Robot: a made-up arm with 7 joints.
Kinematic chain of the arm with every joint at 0, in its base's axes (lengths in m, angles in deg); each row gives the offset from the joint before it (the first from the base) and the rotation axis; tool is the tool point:
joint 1: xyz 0 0 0.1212 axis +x
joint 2: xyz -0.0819 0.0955 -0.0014 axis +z
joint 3: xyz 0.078 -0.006 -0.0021 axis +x
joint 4: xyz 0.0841 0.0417 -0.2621 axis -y
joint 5: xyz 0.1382 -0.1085 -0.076 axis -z
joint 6: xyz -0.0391 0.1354 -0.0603 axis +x
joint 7: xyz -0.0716 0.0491 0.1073 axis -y
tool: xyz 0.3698 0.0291 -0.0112
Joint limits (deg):
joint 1: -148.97..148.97
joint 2: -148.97..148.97
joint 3: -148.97..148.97
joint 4: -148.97..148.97
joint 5: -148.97..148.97
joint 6: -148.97..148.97
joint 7: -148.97..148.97
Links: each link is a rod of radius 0.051 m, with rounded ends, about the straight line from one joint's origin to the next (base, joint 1, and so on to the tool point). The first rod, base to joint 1, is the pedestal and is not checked.
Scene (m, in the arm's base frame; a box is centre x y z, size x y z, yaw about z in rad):
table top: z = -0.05
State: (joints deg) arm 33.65 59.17 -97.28 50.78 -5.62 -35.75 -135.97
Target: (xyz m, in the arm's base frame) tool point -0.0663 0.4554 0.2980
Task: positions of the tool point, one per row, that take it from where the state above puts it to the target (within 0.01 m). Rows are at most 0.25 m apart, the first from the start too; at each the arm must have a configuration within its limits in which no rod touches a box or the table.
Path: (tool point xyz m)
1: 0.6057 0.1120 0.3016
2: 0.5093 0.3019 0.3982
3: 0.3316 0.4450 0.4248
4: 0.1209 0.5006 0.3841
5: -0.0663 0.4554 0.2980

